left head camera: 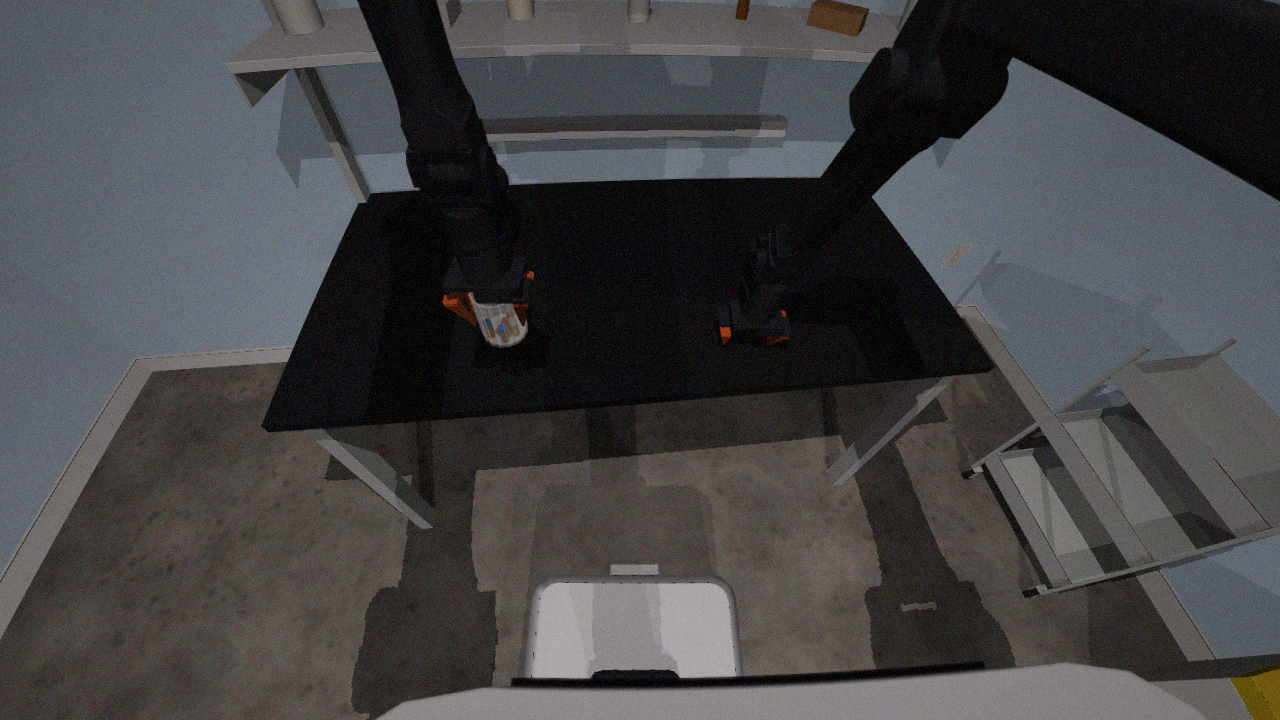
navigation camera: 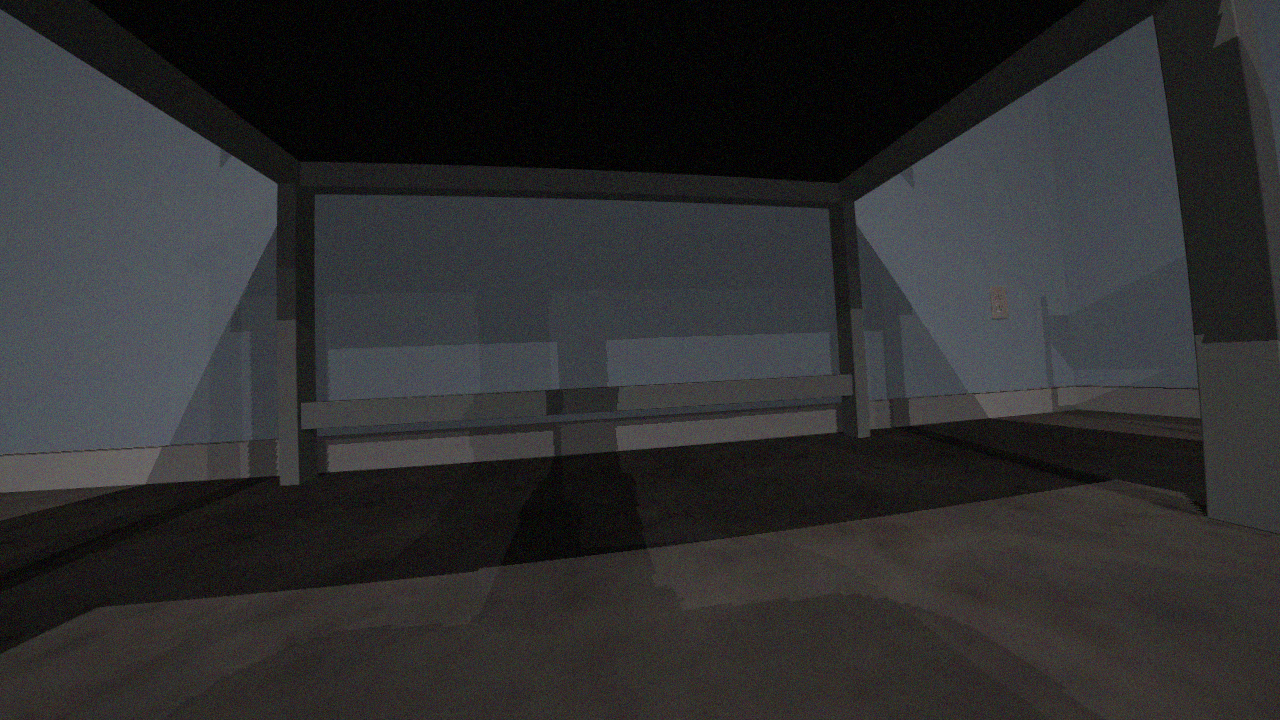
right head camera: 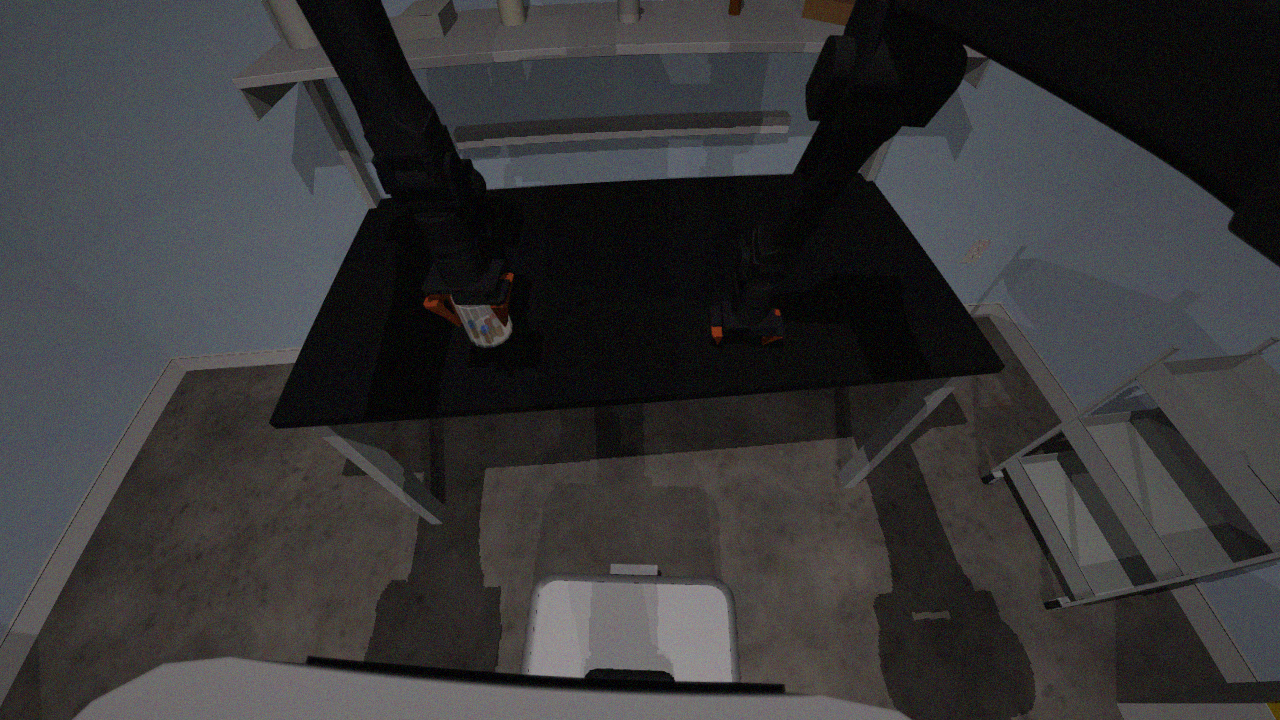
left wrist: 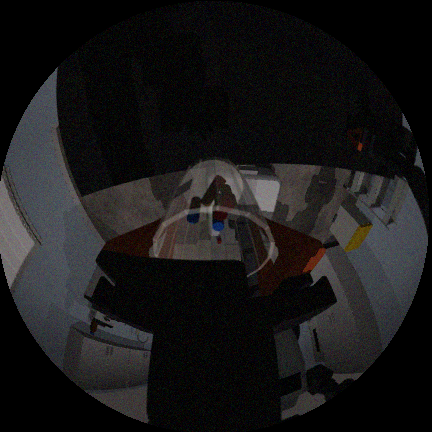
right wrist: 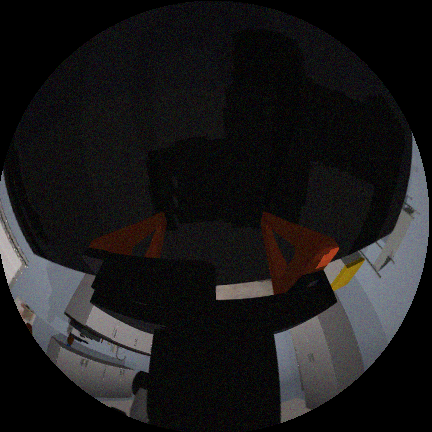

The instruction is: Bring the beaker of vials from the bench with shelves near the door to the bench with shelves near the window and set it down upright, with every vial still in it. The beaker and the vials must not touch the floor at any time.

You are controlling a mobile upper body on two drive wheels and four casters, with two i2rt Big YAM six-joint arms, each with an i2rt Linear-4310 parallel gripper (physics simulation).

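Note:
A clear beaker (left head camera: 503, 327) (right head camera: 486, 327) (left wrist: 212, 167) holds several vials, some with blue or red parts. My left gripper (left head camera: 494, 308) (right head camera: 474, 308) (left wrist: 212, 216) is shut on the beaker, its orange fingers on either side. The beaker is over the left part of the black bench top (left head camera: 608, 268) (right head camera: 617, 268) (right wrist: 100, 125), near its front edge, with a shadow beside its base. It looks roughly upright; whether its base touches the bench cannot be told. My right gripper (left head camera: 753, 338) (right head camera: 747, 336) (right wrist: 213, 216) is open and empty, over the right part of the bench top.
A shelf (left head camera: 572, 42) (right head camera: 572, 48) with jars and a brown box (left head camera: 836, 17) runs behind the bench. A wheeled cart (left head camera: 1083, 470) stands at the right. A yellow-sided box (left wrist: 358, 237) (right wrist: 348, 274) shows in both wrist views. The bench's underside (navigation camera: 626, 89) fills the navigation view's top.

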